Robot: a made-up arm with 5 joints.
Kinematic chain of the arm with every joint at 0, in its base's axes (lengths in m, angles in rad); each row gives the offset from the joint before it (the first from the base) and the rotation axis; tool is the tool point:
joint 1: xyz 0 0 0.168 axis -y
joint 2: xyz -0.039 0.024 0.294 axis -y
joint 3: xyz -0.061 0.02 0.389 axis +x
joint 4: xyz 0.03 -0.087 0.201 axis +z
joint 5: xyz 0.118 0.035 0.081 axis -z
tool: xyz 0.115 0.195 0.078
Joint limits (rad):
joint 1: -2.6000..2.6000
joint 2: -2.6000..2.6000
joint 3: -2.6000..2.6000
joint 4: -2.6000..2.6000
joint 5: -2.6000..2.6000
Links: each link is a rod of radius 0.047 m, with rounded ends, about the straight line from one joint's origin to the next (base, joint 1, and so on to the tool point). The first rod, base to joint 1, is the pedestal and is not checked.
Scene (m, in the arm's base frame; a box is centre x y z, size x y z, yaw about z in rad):
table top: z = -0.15
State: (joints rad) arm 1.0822 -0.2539 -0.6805 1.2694 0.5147
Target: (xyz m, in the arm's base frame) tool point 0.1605 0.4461 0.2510
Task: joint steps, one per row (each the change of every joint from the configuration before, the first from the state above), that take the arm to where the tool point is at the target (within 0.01 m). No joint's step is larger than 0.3 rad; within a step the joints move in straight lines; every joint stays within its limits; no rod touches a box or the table.
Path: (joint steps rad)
1: -0.0964 -0.2908 -0.0940 -0.0957 0.0556
2: -0.0964 -0.2909 -0.0940 -0.0958 0.0556
3: -0.0964 -0.2908 -0.0940 -0.0957 0.0555
4: -0.0964 -0.2908 -0.0940 -0.0958 0.0556
5: -0.0965 -0.2909 -0.0940 -0.0957 0.0556
6: -0.0964 -0.2908 -0.0940 -0.0958 0.0556

